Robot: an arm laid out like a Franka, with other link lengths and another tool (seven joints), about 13 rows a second.
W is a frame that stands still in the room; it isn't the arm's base.
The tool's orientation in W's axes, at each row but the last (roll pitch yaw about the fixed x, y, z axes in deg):
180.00, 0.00, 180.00
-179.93, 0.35, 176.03
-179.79, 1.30, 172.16
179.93, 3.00, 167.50
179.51, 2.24, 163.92
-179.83, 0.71, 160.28
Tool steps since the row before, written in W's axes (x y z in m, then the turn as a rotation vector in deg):
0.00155, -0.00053, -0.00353, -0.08, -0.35, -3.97
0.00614, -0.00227, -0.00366, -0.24, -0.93, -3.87
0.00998, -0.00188, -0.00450, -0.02, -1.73, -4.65
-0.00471, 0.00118, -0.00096, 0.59, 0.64, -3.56
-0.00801, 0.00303, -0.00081, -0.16, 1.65, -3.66
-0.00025, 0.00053, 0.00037, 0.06, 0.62, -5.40
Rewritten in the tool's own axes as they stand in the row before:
-0.00155, -0.00053, 0.00353, 0.08, -0.35, 3.97
-0.00626, -0.00183, 0.00370, 0.20, -0.94, 3.87
-0.01004, -0.00048, 0.00473, -0.11, -1.70, 4.66
0.00490, 0.00013, 0.00070, -0.25, 0.75, 3.58
0.00856, 0.00069, 0.00048, 0.75, 1.51, 3.65
0.00041, 0.00041, -0.00038, 0.22, 0.62, 5.40

